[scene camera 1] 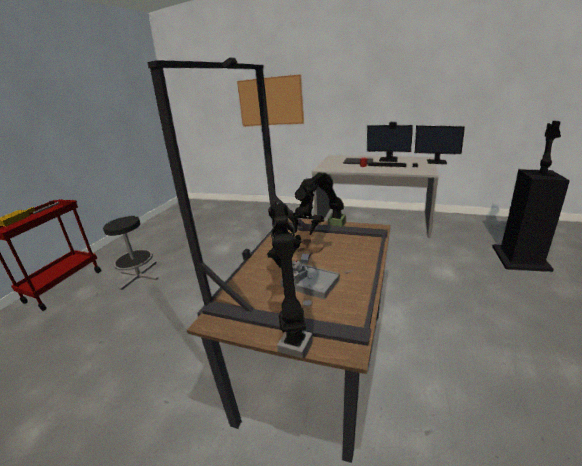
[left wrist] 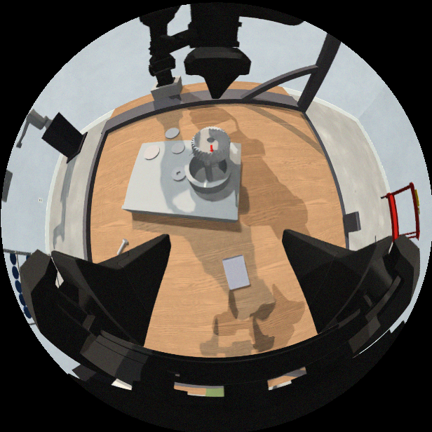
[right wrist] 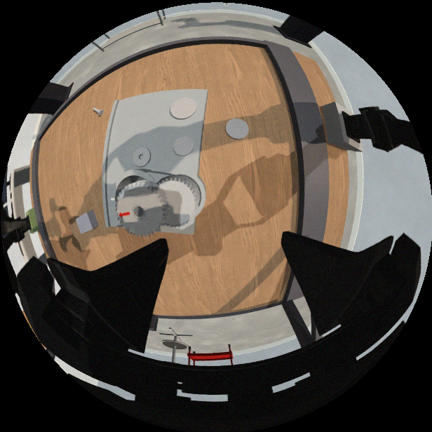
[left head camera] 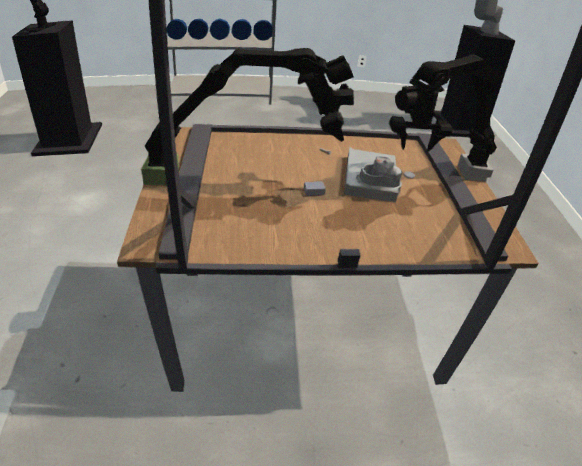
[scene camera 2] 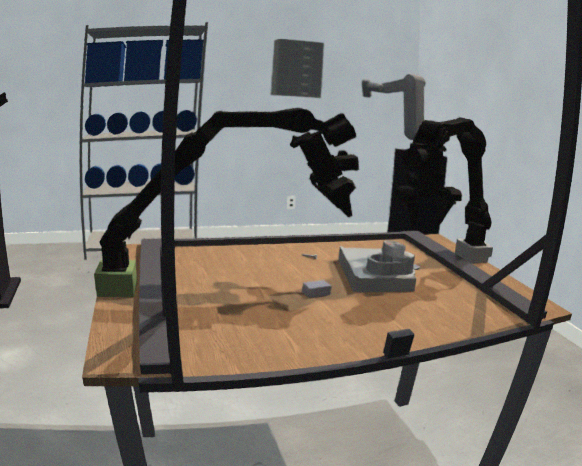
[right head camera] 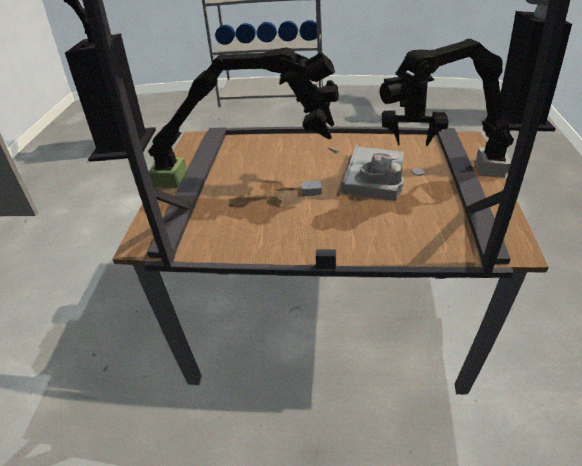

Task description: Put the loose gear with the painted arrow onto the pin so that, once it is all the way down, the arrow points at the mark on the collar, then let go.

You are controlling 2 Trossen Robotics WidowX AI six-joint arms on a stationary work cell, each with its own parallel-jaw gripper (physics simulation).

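Frame: origin at the left arm's base, x down, y left, z ahead, level; millimetres.
Seen in the pictures: left gripper, fingertip midpoint: (scene camera 1: 302,233) (left head camera: 341,134) (scene camera 2: 344,212) (right head camera: 331,132); right gripper, fingertip midpoint: (left head camera: 415,150) (scene camera 2: 426,224) (right head camera: 412,145); left arm's base, origin of the base link: (scene camera 1: 336,216) (left head camera: 159,161) (scene camera 2: 115,266) (right head camera: 165,165); right arm's base, origin of the base link: (scene camera 1: 294,339) (left head camera: 477,161) (scene camera 2: 474,243) (right head camera: 495,155).
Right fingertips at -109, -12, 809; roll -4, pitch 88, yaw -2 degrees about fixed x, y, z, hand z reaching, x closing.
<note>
Pixels of each thing's middle, then the offset from my right fingertips to it, as dx, dy, dz. "*": a spot on its surface instead.
- collar, surface spot: (scene camera 2: 379,267) * +110, -17, -136
- small lilac block, body centre: (scene camera 2: 316,288) (right head camera: 311,188) (left head camera: 314,188) +157, -26, -303
- bolt, body centre: (left head camera: 325,150) +164, +234, -255
- grey disc, body centre: (right head camera: 418,171) +167, +120, +44
The loose grey gear (left wrist: 202,142) (right wrist: 150,220) with a red arrow stands raised above the collar (left wrist: 200,186) (scene camera 2: 379,267), with the pin showing beneath it in the left wrist view. The arrow points left in the right wrist view; I cannot tell which pale spot is the collar's mark. A second gear (right wrist: 189,195) lies beside it on the grey base (left wrist: 150,185) (right wrist: 135,120). My right gripper (left head camera: 418,146) (right head camera: 414,142) (right wrist: 225,242) is open and empty, above and behind the base. My left gripper (left wrist: 227,238) is open and empty, high up left of the base.
A small lilac block (left head camera: 314,188) (left wrist: 236,272) lies left of the base. A bolt (left head camera: 325,151) (left wrist: 122,246) lies behind it. A grey disc (right head camera: 418,171) (right wrist: 237,128) lies right of the base. Dark frame posts rise at the table's near corners.
</note>
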